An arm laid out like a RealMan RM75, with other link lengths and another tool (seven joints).
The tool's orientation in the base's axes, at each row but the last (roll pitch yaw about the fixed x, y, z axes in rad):
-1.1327, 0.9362, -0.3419
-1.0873, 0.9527, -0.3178
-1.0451, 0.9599, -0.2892
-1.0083, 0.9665, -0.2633
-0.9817, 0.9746, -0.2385
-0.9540, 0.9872, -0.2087
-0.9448, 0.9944, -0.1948
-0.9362, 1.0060, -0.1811
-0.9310, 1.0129, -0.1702
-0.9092, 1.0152, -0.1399
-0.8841, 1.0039, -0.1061
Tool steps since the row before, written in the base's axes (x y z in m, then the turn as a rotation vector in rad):
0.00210, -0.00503, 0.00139, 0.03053, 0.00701, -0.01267
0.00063, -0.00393, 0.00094, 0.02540, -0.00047, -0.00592
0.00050, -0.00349, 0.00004, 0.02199, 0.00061, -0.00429
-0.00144, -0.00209, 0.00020, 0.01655, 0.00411, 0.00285
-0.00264, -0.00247, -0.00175, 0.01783, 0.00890, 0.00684
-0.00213, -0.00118, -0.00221, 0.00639, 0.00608, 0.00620
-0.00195, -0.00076, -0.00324, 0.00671, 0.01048, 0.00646
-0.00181, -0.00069, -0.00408, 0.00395, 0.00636, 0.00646
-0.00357, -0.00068, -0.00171, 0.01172, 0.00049, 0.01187
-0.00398, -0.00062, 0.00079, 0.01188, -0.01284, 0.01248
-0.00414, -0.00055, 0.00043, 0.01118, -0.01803, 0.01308
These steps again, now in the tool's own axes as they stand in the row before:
0.00105, -0.00513, -0.00205, 0.02586, -0.00532, 0.02109
0.00029, -0.00344, -0.00219, 0.01889, -0.01100, 0.01423
0.00081, -0.00267, -0.00215, 0.01550, -0.00924, 0.01329
-0.00065, -0.00078, -0.00233, 0.00613, -0.00734, 0.01441
0.00034, 0.00050, -0.00397, 0.00289, -0.00652, 0.01983
0.00083, 0.00132, -0.00289, -0.00242, -0.00198, 0.01032
0.00175, 0.00197, -0.00281, -0.00293, 0.00084, 0.01368
0.00256, 0.00229, -0.00293, -0.00399, -0.00052, 0.00903
-0.00035, 0.00228, -0.00329, -0.00400, -0.01137, 0.01154
-0.00270, 0.00154, -0.00268, -0.00345, -0.02107, 0.00239
-0.00254, 0.00184, -0.00279, -0.00404, -0.02455, -0.00153

